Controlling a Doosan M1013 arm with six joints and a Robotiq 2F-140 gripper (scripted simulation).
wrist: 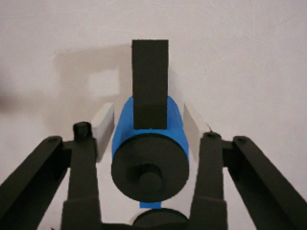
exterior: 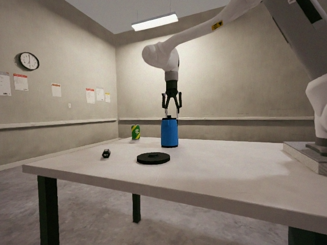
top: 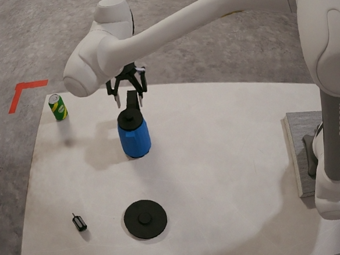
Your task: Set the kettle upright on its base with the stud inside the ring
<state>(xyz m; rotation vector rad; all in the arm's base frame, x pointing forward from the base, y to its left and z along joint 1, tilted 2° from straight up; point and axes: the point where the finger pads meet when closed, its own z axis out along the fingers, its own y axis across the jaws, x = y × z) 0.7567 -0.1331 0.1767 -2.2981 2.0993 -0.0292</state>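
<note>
My hand is 30 mm to the right of the blue kettle and 100 mm above it. Also, from my hand: green can: 360 mm ahead, 80 mm to the right, 140 mm below; then round black base: 60 mm behind, 360 mm to the left, 190 mm below.
</note>
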